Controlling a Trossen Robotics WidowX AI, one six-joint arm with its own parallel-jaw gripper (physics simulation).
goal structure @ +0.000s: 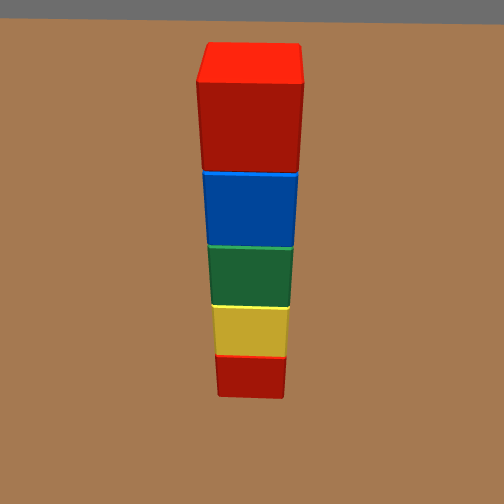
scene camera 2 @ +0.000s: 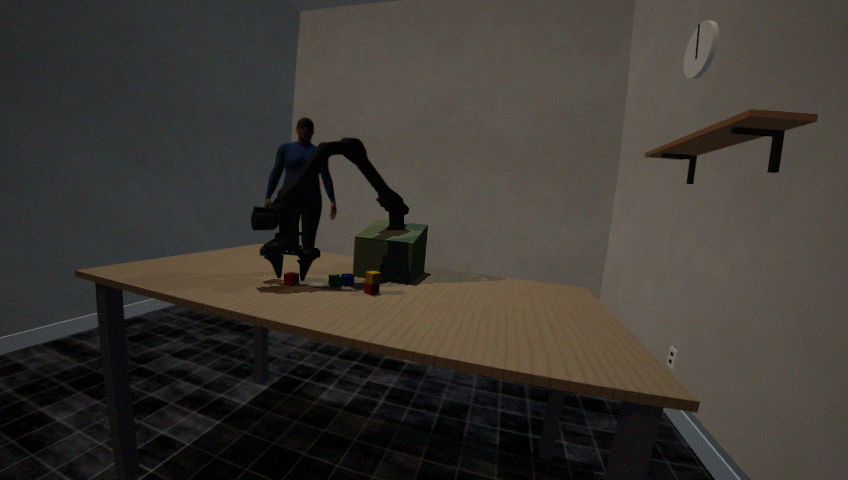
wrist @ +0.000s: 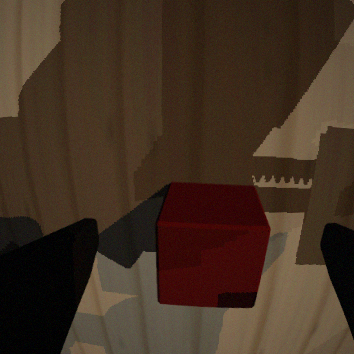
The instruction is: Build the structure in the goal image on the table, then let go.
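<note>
A red cube sits on the table. My gripper is open, with its fingers apart on either side of this cube and gaps between them and it in the wrist view. To the right in the scene view, a green cube and a blue cube lie side by side on the table. Further right, a yellow cube is stacked on a second red cube.
The arm's green box base stands on the table behind the cubes. A person in a blue top stands behind the table, beyond the arm. A wall shelf is at the right. Arm shadows fall across the table around the red cube.
</note>
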